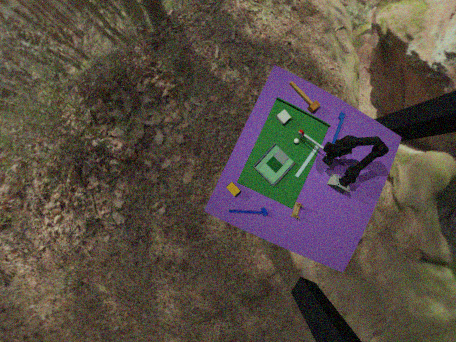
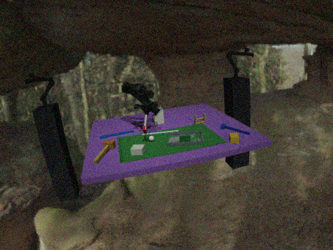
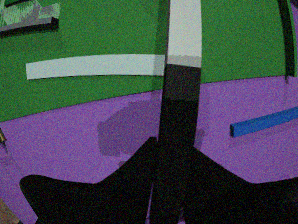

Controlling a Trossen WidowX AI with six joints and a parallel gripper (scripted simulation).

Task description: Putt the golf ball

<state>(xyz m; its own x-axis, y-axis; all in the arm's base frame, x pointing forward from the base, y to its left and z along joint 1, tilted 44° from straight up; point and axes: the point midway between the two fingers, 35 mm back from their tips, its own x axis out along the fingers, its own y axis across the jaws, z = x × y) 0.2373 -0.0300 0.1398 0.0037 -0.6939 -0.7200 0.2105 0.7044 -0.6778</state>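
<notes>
Now: gripper tip 140 mm above the white strip, 80 mm to the right of it and 60 mm short of it. The rest, counted from my gripper tip: white golf ball 210 mm ahead, 120 mm below, 10 mm to the right; then yellow block 530 mm to the left, 480 mm ahead, 120 mm below.
</notes>
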